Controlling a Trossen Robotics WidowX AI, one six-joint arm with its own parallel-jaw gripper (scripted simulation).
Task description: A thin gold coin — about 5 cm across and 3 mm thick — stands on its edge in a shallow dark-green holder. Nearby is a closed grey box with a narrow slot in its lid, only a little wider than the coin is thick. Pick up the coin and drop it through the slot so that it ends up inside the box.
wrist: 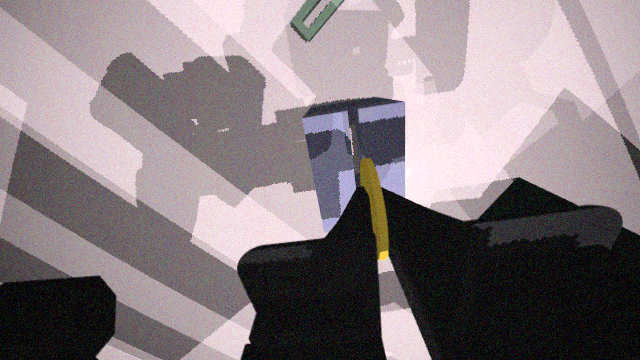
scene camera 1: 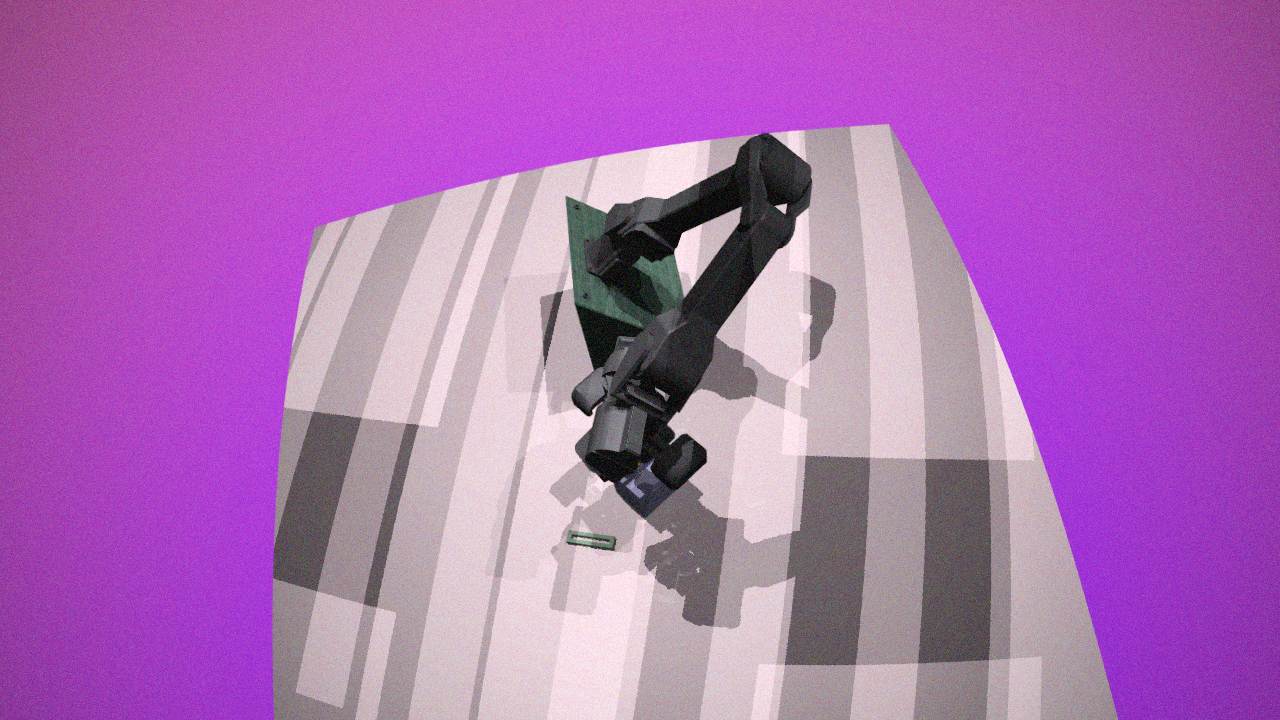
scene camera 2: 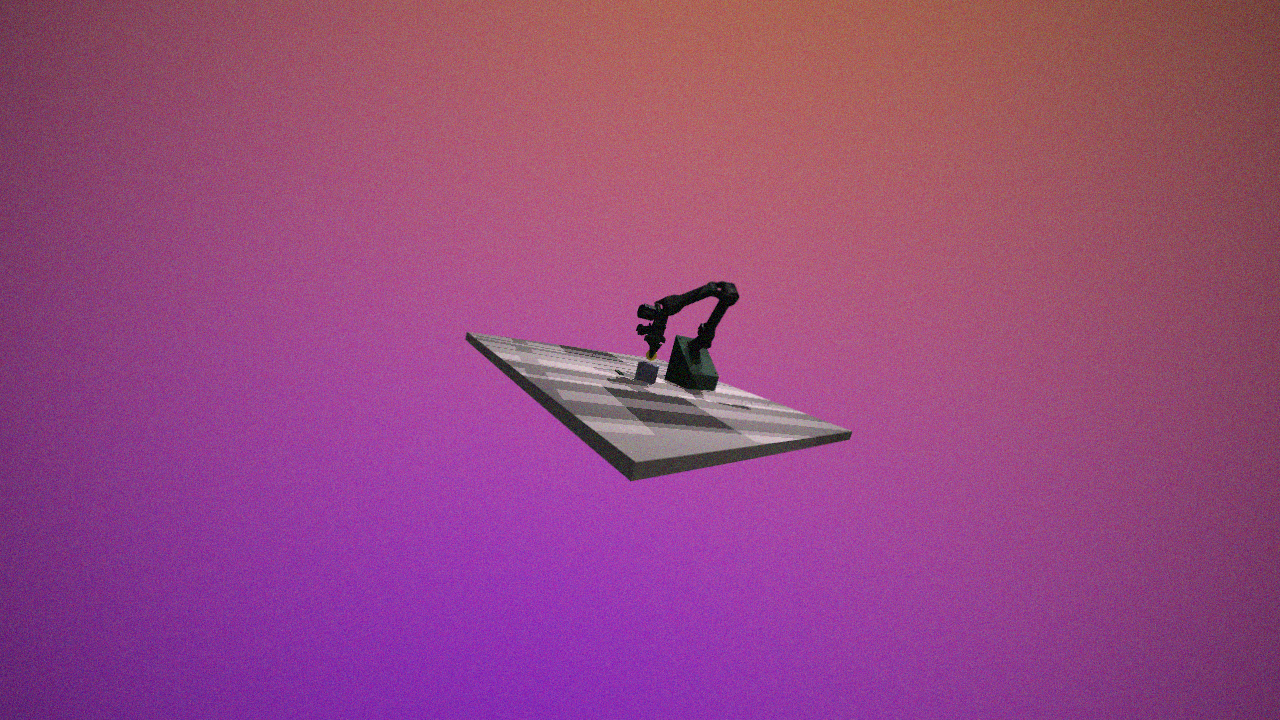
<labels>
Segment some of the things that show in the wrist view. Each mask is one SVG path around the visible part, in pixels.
My gripper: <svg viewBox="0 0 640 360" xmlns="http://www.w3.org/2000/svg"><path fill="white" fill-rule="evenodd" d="M116 294L100 275L4 282L0 285L0 360L99 360L97 354L102 351L103 347L115 334ZM381 187L389 231L388 256L432 360L640 360L640 267L613 250L611 251L623 225L623 218L618 211L611 207L589 204L463 221L447 214L438 213ZM364 186L356 188L338 222L325 238L254 246L240 258L237 265L237 273L256 313L249 335L249 342L251 344L246 343L244 345L241 360L387 360L382 341L376 234L373 233L370 199Z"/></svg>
A gold coin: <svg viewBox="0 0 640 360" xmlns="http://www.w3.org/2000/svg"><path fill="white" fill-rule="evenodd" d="M364 158L360 162L361 187L364 186L370 199L373 233L376 234L378 260L387 258L389 241L385 202L376 167L371 158Z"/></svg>
</labels>
